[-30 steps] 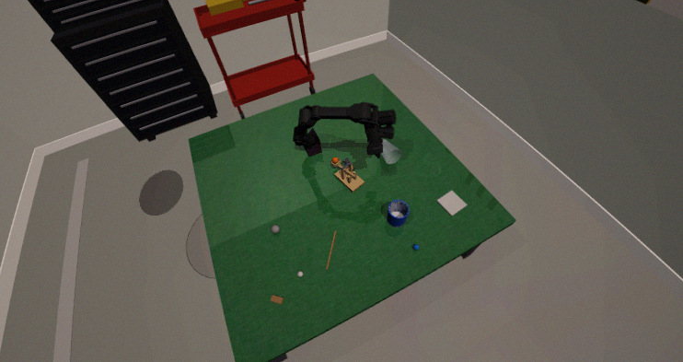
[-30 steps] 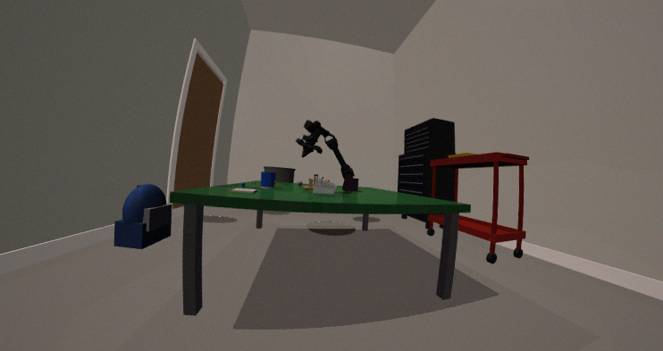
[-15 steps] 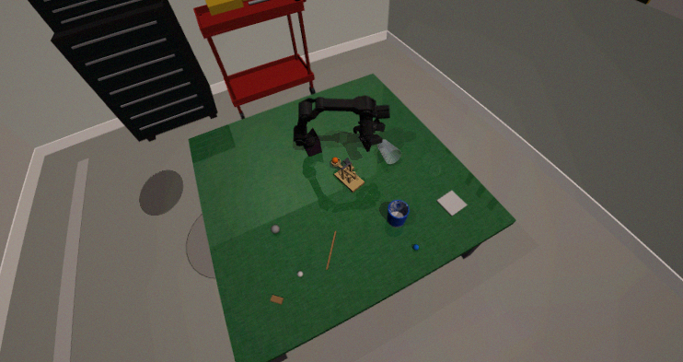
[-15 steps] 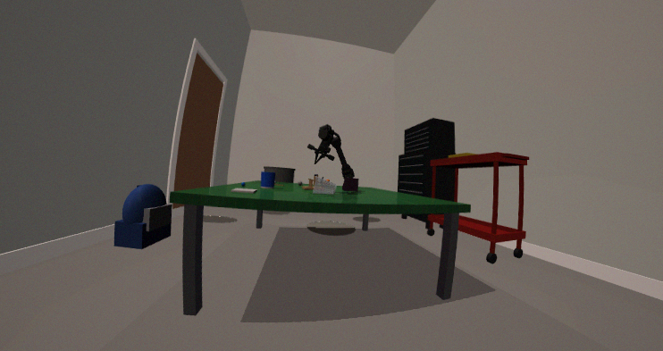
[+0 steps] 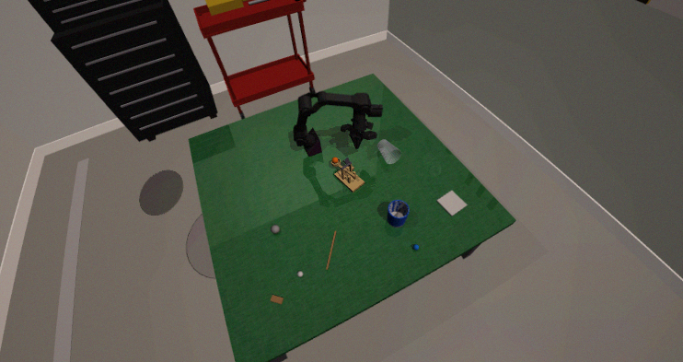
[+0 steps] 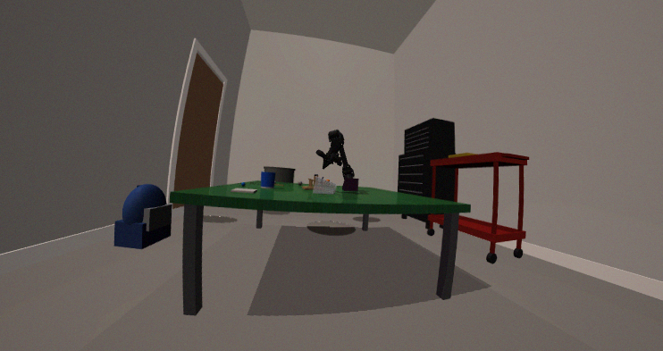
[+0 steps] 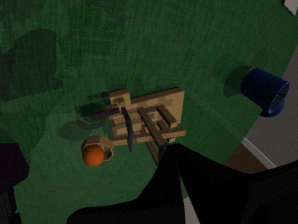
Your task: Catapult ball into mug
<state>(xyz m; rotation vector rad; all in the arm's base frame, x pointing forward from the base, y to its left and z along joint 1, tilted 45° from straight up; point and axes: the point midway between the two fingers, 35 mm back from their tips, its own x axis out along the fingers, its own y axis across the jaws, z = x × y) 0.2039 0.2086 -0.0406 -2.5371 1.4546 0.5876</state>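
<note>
My gripper tip is 10 cm to the left of the orange ball, 9 cm above it and 5 cm past it. From my gripper tip the other things lie so: wooden catapult: 9 cm below, 7 cm to the right, 2 cm ahead; then blue mug: 35 cm ahead, 12 cm below, 4 cm to the left; then wooden stick: 36 cm ahead, 29 cm to the right, 14 cm below.
</note>
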